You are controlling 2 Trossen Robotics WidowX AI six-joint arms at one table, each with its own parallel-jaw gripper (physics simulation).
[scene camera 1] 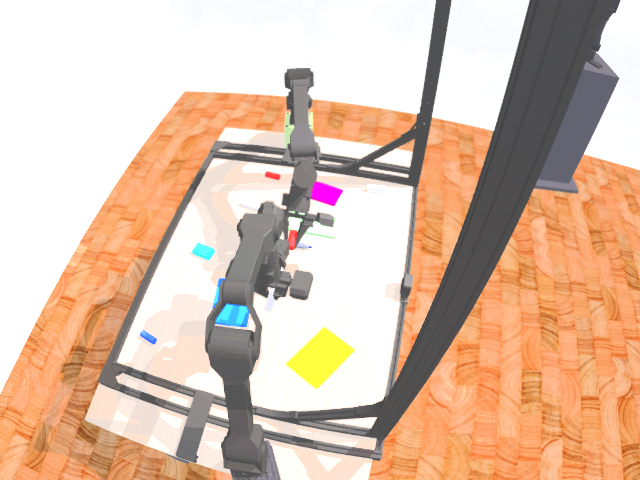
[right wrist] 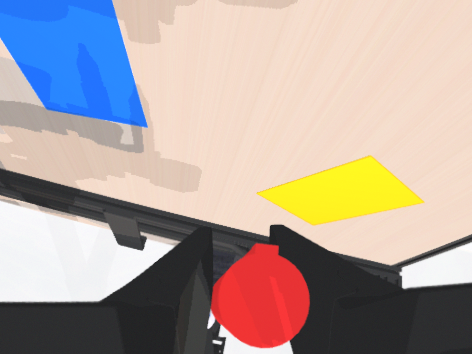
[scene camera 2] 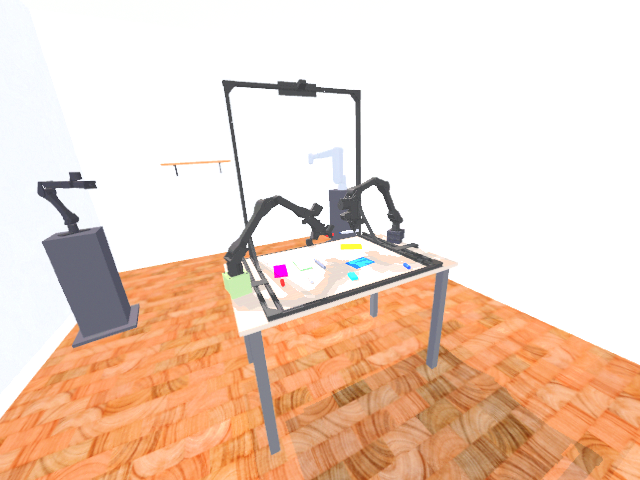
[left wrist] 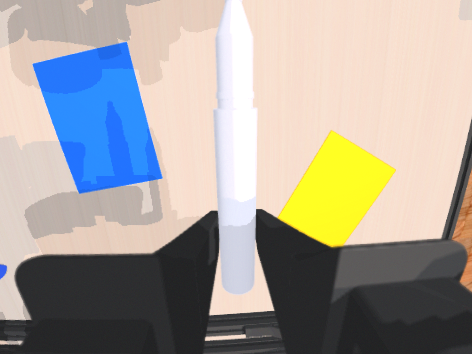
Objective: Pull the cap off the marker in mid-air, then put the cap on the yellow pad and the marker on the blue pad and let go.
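Seen in the pictures: left gripper, fingertip midpoint: [scene camera 1: 272,297] [scene camera 2: 353,232] [left wrist: 236,218]; right gripper, fingertip midpoint: [scene camera 1: 289,248] [right wrist: 240,239] [scene camera 2: 331,237]; left arm's base, link origin: [scene camera 1: 251,463] [scene camera 2: 395,229]; right arm's base, link origin: [scene camera 2: 235,273].
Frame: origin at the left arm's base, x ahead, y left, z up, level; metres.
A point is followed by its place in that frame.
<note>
The white marker [left wrist: 236,160] @[y -0.155, x 0.405, z 0.080 m] [scene camera 1: 269,300] @[y -0.131, x 0.360, z 0.078 m] [scene camera 2: 346,231] @[y -0.159, x 0.424, z 0.077 m] is uncapped, its pale tapered tip at the top of the left wrist view. My left gripper [left wrist: 236,218] @[y -0.139, x 0.375, z 0.063 m] is shut on its body, above the table. The red cap [right wrist: 262,300] @[y -0.230, x 0.544, z 0.077 m] [scene camera 1: 293,239] @[y -0.223, x 0.516, z 0.081 m] [scene camera 2: 329,235] is apart from the marker. My right gripper [right wrist: 240,239] @[y -0.212, x 0.512, z 0.054 m] is shut on it, in the air. The yellow pad [scene camera 1: 320,357] @[y -0.225, x 0.261, z -0.087 m] [scene camera 2: 351,246] @[y -0.224, x 0.258, z -0.087 m] [left wrist: 335,190] @[y -0.235, x 0.273, z -0.087 m] [right wrist: 345,192] @[y -0.236, x 0.275, z -0.087 m] lies flat at the lower right of scene camera 1. The blue pad [scene camera 1: 232,316] @[y -0.026, x 0.433, z -0.087 m] [scene camera 2: 360,262] @[y -0.031, x 0.476, z -0.087 m] [left wrist: 95,120] @[y -0.031, x 0.484, z -0.087 m] [right wrist: 100,100] @[y -0.032, x 0.433, z -0.087 m] is partly hidden by the left arm there.
A magenta pad [scene camera 1: 327,193] @[y -0.392, x 0.800, z -0.080 m] [scene camera 2: 280,270] @[y -0.361, x 0.825, z -0.080 m], cyan block [scene camera 1: 203,251] @[y 0.027, x 0.662, z -0.073 m] [scene camera 2: 352,275] @[y 0.030, x 0.675, z -0.073 m], red piece [scene camera 1: 272,175] @[y -0.235, x 0.919, z -0.069 m] [scene camera 2: 282,282] @[y -0.224, x 0.937, z -0.067 m] and blue piece [scene camera 1: 148,337] @[y 0.221, x 0.403, z -0.066 m] [scene camera 2: 406,266] @[y 0.226, x 0.420, z -0.075 m] lie on the table. Another pen [scene camera 2: 319,263] @[y -0.219, x 0.638, z -0.075 m] lies near a green outline. Dark rails border the table.
</note>
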